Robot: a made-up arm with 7 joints.
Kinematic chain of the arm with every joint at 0, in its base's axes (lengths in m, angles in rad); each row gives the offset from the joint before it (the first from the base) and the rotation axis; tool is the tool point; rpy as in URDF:
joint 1: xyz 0 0 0.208 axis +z
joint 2: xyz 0 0 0 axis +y
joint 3: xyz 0 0 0.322 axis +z
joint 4: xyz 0.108 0 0 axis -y
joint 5: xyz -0.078 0 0.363 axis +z
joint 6: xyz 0 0 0 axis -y
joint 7: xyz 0.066 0 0 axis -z
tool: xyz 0 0 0 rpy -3.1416 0 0
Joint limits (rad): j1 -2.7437..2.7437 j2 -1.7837..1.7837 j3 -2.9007..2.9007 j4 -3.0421..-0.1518 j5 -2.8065..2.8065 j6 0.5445..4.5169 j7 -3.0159..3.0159
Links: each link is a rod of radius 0.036 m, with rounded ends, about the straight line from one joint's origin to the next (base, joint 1, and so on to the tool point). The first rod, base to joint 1, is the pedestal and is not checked.
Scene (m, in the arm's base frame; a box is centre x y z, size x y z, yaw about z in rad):
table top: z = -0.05
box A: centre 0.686 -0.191 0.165 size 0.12 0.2 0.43 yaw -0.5
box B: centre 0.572 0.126 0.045 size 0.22 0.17 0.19 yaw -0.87
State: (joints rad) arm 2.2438 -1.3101 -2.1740 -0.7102 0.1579 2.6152 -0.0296
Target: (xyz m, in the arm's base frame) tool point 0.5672 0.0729 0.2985
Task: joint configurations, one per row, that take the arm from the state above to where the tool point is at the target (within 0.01 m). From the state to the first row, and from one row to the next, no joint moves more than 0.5 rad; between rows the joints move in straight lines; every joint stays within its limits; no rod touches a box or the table.
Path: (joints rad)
1: 1.9790 -1.2936 -1.6910 -0.9905 0.4489 2.5954 0.2578
2: 1.7142 -1.2772 -1.2081 -1.2707 0.7399 2.5756 0.5451
3: 1.4494 -1.2607 -0.7251 -1.5510 1.0309 2.5557 0.8325
4: 1.1846 -1.2443 -0.2422 -1.8312 1.3219 2.5359 1.1198
5: 0.9198 -1.2278 0.2408 -2.1115 1.6129 2.5161 1.4072
6: 1.2789 -1.2564 -0.1604 -1.9839 1.2449 2.3697 1.1608
7: 1.6381 -1.2850 -0.5617 -1.8563 0.8769 2.2233 0.9143
8: 1.9973 -1.3136 -0.9629 -1.7287 0.5090 2.0769 0.6678
9: 2.3564 -1.3422 -1.3641 -1.6011 0.1410 1.9305 0.4214
10: 2.2591 -1.1722 -1.5191 -1.8288 0.1378 2.3488 0.1959
11: 2.1619 -1.0021 -1.6741 -2.0565 0.1347 2.7671 -0.0296

